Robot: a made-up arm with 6 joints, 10 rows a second.
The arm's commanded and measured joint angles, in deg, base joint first. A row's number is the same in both.
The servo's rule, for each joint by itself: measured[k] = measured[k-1] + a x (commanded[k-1-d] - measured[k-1]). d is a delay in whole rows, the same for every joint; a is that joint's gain. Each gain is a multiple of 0.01, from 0.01 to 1. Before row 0 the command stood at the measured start. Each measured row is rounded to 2 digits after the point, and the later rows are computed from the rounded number. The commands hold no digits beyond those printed.
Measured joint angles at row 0:
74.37, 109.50, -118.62, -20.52, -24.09, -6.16
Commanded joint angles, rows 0 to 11:
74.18, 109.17, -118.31, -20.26, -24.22, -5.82
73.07, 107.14, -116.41, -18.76, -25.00, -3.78
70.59, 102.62, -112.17, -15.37, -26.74, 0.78
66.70, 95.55, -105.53, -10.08, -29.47, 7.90
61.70, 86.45, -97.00, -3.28, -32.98, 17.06
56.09, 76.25, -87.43, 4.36, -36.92, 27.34
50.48, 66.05, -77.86, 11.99, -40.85, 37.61
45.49, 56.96, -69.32, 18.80, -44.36, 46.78
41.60, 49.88, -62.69, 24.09, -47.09, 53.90
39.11, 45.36, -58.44, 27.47, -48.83, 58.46
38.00, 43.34, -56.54, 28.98, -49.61, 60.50
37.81, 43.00, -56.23, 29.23, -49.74, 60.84
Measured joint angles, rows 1 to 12:
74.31, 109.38, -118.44, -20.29, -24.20, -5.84
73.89, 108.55, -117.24, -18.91, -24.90, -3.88
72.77, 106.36, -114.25, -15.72, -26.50, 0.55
70.71, 102.36, -109.11, -10.64, -29.08, 7.53
67.65, 96.47, -101.97, -4.02, -32.47, 16.58
63.72, 88.99, -93.39, 3.52, -36.34, 26.80
59.22, 80.50, -84.23, 11.14, -40.26, 37.07
54.55, 71.79, -75.43, 18.03, -43.83, 46.29
50.15, 63.68, -67.91, 23.48, -46.67, 53.52
46.40, 56.90, -62.32, 27.07, -48.55, 58.21
43.54, 51.88, -58.91, 28.79, -49.47, 60.39
41.59, 48.59, -57.33, 29.19, -49.70, 60.82
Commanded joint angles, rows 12 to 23:
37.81, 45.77, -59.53, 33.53, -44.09, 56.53
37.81, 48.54, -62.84, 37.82, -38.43, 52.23
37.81, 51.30, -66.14, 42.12, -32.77, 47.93
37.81, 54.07, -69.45, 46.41, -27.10, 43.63
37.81, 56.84, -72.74, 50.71, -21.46, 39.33
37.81, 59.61, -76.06, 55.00, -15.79, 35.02
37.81, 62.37, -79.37, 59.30, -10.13, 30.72
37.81, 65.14, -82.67, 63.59, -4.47, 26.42
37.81, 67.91, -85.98, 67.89, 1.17, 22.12
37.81, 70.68, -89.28, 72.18, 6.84, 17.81
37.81, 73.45, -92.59, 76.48, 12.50, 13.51
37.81, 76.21, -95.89, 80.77, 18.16, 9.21
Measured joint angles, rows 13 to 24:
40.30, 47.55, -58.63, 33.10, -44.82, 56.74
39.45, 47.92, -61.11, 37.35, -39.26, 52.46
38.89, 49.17, -64.08, 41.64, -33.61, 48.16
38.52, 50.98, -67.25, 45.93, -27.95, 43.86
38.28, 53.15, -70.49, 50.23, -22.30, 39.56
38.12, 55.54, -73.78, 54.52, -16.64, 35.25
38.01, 58.07, -77.08, 58.82, -10.98, 30.95
37.94, 60.69, -80.38, 63.11, -5.32, 26.65
37.90, 63.36, -83.68, 67.41, 0.33, 22.35
37.87, 66.07, -86.98, 71.70, 5.99, 18.04
37.85, 68.80, -90.29, 76.00, 11.65, 13.74
37.84, 71.54, -93.59, 80.29, 17.31, 9.44

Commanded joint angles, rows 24 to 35:
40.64, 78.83, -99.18, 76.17, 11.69, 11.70
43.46, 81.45, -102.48, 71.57, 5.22, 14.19
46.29, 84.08, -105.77, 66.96, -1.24, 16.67
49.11, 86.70, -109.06, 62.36, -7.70, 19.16
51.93, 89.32, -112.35, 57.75, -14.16, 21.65
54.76, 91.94, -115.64, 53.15, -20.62, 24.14
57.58, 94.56, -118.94, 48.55, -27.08, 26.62
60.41, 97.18, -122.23, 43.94, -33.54, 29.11
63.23, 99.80, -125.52, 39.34, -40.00, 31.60
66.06, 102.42, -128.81, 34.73, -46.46, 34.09
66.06, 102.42, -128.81, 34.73, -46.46, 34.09
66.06, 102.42, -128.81, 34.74, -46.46, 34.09
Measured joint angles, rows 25 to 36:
38.79, 74.24, -96.89, 76.58, 12.42, 11.59
40.38, 76.91, -100.19, 72.07, 6.16, 14.06
42.39, 79.56, -103.48, 67.47, -0.28, 16.54
44.67, 82.20, -106.77, 62.87, -6.74, 19.03
47.14, 84.83, -110.06, 58.26, -13.20, 21.52
49.73, 87.46, -113.35, 53.66, -19.66, 24.01
52.40, 90.09, -116.65, 49.06, -26.12, 26.49
55.12, 92.71, -119.94, 44.45, -32.58, 28.98
57.88, 95.33, -123.23, 39.85, -39.04, 31.47
60.66, 97.95, -126.52, 35.24, -45.50, 33.96
62.50, 99.60, -127.87, 34.78, -46.34, 34.08
63.71, 100.64, -128.42, 34.74, -46.44, 34.09

